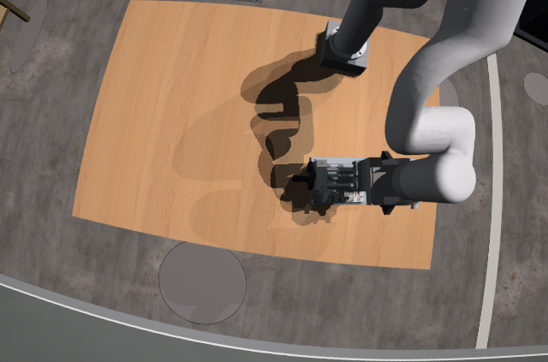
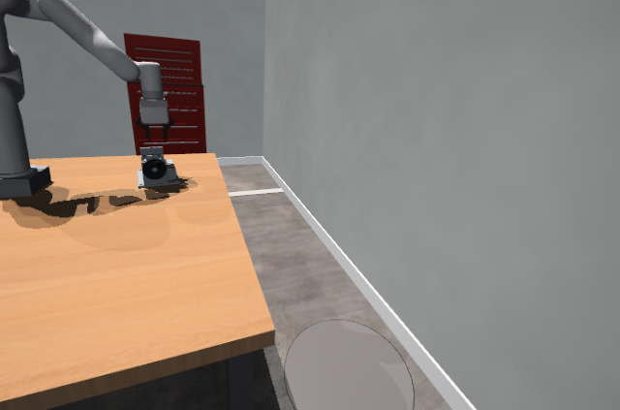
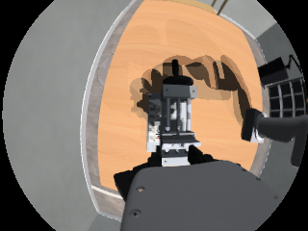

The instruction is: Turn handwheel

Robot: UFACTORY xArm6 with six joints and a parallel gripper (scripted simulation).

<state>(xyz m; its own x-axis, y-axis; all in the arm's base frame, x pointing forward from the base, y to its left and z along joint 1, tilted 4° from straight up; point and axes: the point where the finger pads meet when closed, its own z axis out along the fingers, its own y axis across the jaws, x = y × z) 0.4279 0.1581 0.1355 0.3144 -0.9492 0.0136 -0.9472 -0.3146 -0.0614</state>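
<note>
The black handwheel lies 40 mm ahead of my hand, 170 mm to the right of it and 80 mm below it. Also, from my hand: stop (10 mm behind, 10 mm to the right, 80 mm below).
</note>
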